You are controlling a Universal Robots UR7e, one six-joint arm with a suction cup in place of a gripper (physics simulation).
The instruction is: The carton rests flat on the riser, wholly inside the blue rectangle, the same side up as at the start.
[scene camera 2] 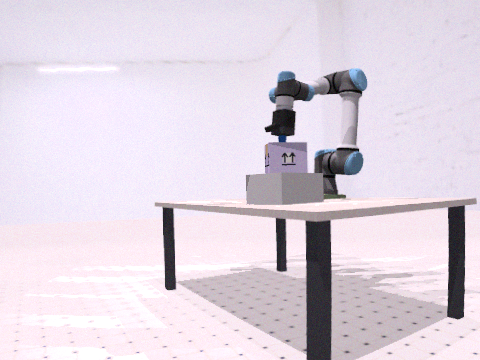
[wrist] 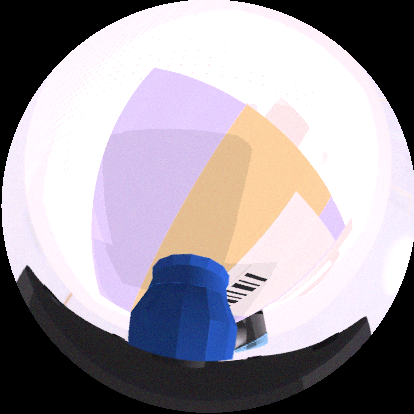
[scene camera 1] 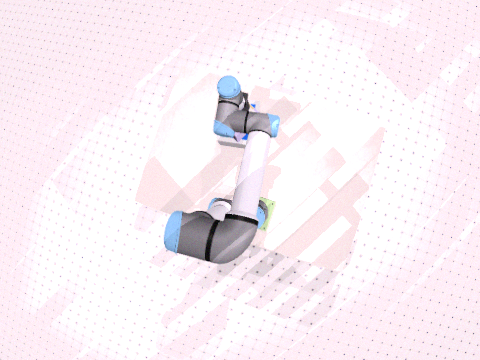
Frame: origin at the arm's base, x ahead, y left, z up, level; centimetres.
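Seen in the pictures: end effector, tool point: [scene camera 2: 281, 146] [wrist: 194, 260].
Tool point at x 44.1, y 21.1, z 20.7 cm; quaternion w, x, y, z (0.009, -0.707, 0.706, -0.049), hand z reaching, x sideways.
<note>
Pixels of each thing's top centre, then the offset from my tool point to it. "spot": a spot on its surface instead.
- lilac carton, middle of its top: [wrist: 187, 295] [scene camera 2: 285, 143] [scene camera 1: 239, 116] dx -1.6, dy +0.2, dz +1.2 cm
- grey riser, middle of its top: [scene camera 2: 284, 173] [scene camera 1: 238, 120] dx +0.5, dy +2.1, dz -11.5 cm
- orange tape strip, surface spot: [wrist: 239, 185] spot: dx +4.1, dy -1.2, dz +1.2 cm
- barcode label, surface spot: [wrist: 246, 287] spot: dx -0.6, dy -2.6, dz +1.3 cm
- blue rectangle, surface spot: [scene camera 1: 253, 105] spot: dx +10.7, dy -3.1, dz -11.5 cm
The lilac carton [scene camera 2: 286, 158] [wrist: 162, 173] stands on the grey riser [scene camera 2: 283, 189] [scene camera 1: 228, 143] with its arrow marks upright. An orange tape strip [wrist: 239, 185] and a barcode label [wrist: 246, 287] are on its top. My blue suction cup [scene camera 2: 282, 138] [wrist: 185, 308] presses straight down on the carton's top near the tape. In the overhead view the arm's wrist covers most of the carton [scene camera 1: 238, 136]. Only a small corner of the blue rectangle [scene camera 1: 253, 105] shows there, so I cannot tell whether the carton lies wholly inside it.
The riser stands on a table [scene camera 2: 387, 207] with dark legs. The arm's base sits on a green plate [scene camera 1: 268, 216] [scene camera 2: 335, 196] just behind the riser. The upper arm [scene camera 1: 253, 170] spans from the base to the riser.
</note>
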